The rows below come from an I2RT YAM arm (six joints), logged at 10 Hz.
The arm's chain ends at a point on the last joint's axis. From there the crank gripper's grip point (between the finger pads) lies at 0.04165 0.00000 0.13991 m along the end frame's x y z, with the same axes.
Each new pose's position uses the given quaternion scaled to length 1; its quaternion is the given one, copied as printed.
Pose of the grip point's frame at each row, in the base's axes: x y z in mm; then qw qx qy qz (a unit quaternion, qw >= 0):
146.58 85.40 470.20 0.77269 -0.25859 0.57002 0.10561
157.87 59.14 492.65 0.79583 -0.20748 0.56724 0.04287
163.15 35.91 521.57 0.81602 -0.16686 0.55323 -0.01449
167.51 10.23 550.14 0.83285 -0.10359 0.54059 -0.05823
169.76 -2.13 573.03 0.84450 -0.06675 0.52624 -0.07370
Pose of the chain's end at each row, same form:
17.32 18.12 478.89 0.77269 -0.25859 0.57002 0.10561
19.35 13.09 493.17 0.79583 -0.20748 0.56724 0.04287
20.01 8.73 512.50 0.81602 -0.16686 0.55323 -0.01449
22.81 3.60 532.01 0.83285 -0.10359 0.54059 -0.05823
25.90 1.06 548.47 0.84450 -0.06675 0.52624 -0.07370

